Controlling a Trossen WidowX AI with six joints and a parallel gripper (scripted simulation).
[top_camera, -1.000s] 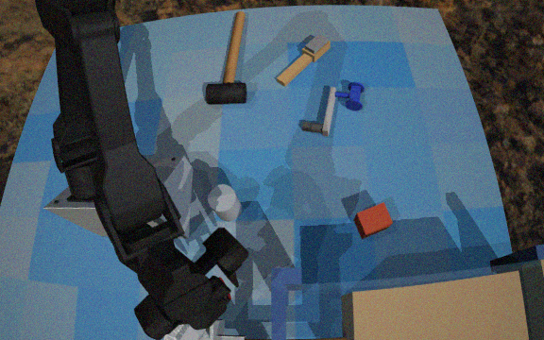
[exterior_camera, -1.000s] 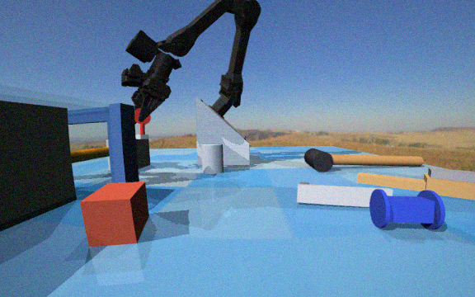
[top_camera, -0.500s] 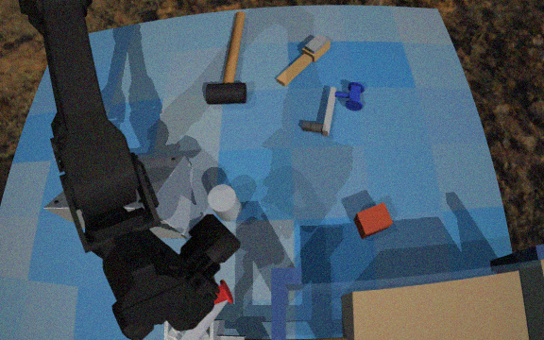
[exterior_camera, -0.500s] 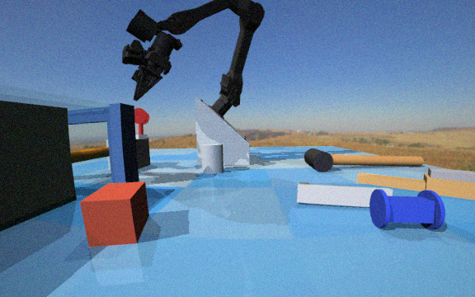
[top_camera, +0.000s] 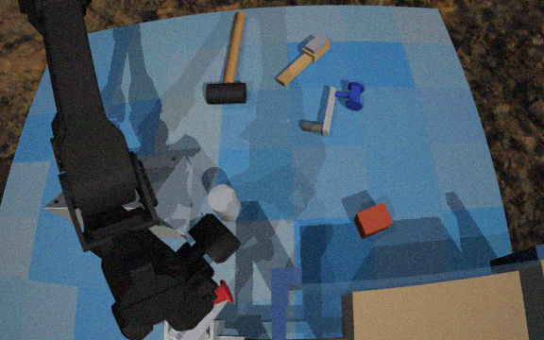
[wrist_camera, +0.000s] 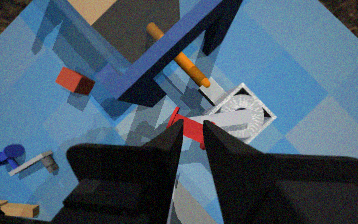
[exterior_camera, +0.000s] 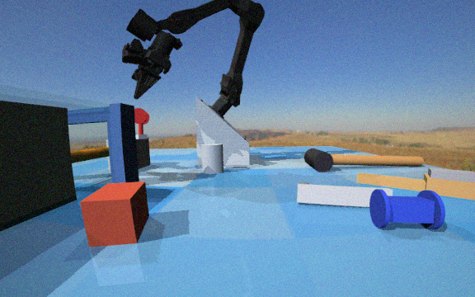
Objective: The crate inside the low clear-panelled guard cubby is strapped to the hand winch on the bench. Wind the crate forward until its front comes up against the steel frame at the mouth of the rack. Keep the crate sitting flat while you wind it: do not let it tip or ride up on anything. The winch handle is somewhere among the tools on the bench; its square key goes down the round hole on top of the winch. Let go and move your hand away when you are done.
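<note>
The red grip is 60 mm below my gripper tip, 10 mm to the left of it and 10 mm behind it. Round my gripper tip: crank with blue grip 440 mm to the left, 210 mm ahead, 180 mm below; then frame 100 mm ahead, 90 mm below, 70 mm to the right; then winch 170 mm below, 90 mm to the right, 70 mm behind.
</note>
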